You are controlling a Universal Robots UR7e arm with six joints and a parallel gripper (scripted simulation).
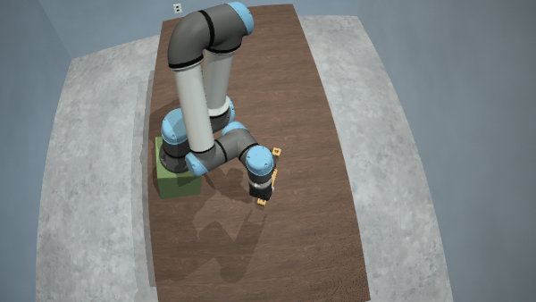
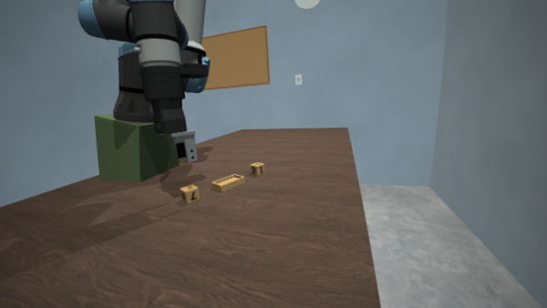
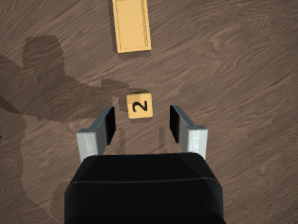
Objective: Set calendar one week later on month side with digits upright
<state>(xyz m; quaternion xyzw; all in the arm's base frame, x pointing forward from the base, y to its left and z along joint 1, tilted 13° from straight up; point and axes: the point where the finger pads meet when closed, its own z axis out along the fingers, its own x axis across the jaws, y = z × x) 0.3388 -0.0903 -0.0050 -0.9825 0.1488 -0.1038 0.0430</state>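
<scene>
Right now the wooden cube is 210 mm to the left of my hand, 100 mm below it and 40 mm ahead of it. From my hand the other things lie so: wooden calendar tray (110 mm below, 100 mm to the left, 20 mm ahead).
</scene>
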